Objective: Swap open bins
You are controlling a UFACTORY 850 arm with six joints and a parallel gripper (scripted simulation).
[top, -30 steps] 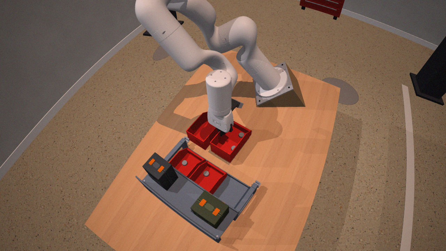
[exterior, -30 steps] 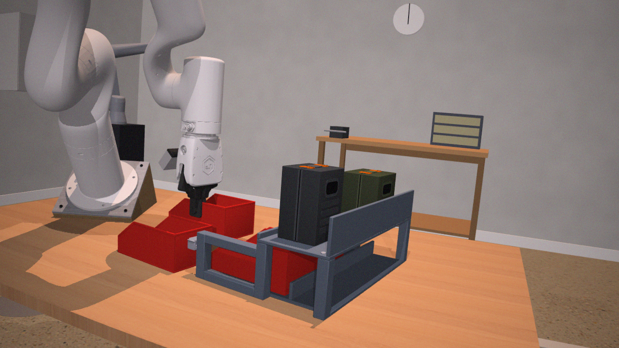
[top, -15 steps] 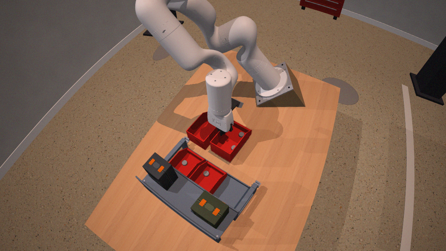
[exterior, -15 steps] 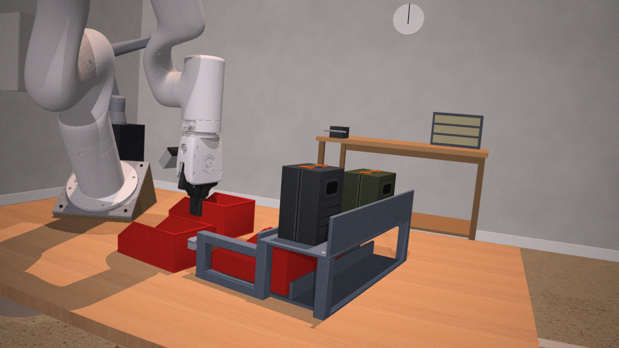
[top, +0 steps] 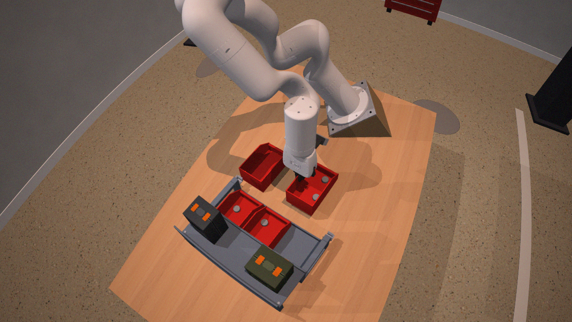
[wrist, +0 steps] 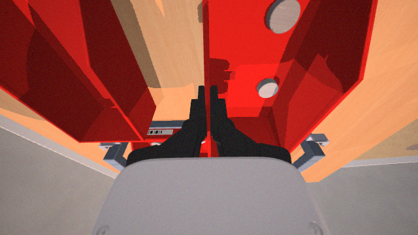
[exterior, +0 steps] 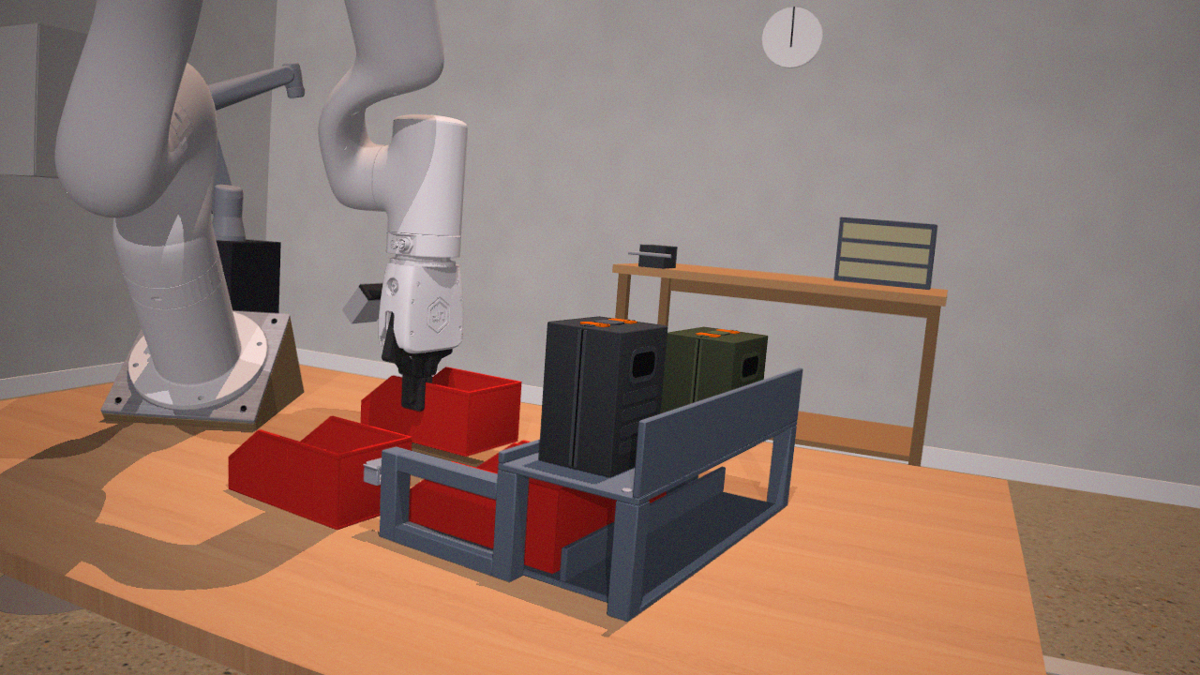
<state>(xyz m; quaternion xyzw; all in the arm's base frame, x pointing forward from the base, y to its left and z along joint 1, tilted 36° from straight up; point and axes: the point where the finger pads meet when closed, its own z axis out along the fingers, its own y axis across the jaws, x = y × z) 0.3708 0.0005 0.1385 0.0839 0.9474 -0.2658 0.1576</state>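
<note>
Now: hand 130 mm short of the shelf front lip, 90 mm above it and 30 mm to the left of it. From my hand the other things lie so: grey back panel: 380 mm ahead, 90 mm to the right, 40 mm above; then black case: 280 mm ahead, 190 mm to the right, 70 mm above; then green case: 340 mm ahead, 50 mm above, 40 mm to the left.
</note>
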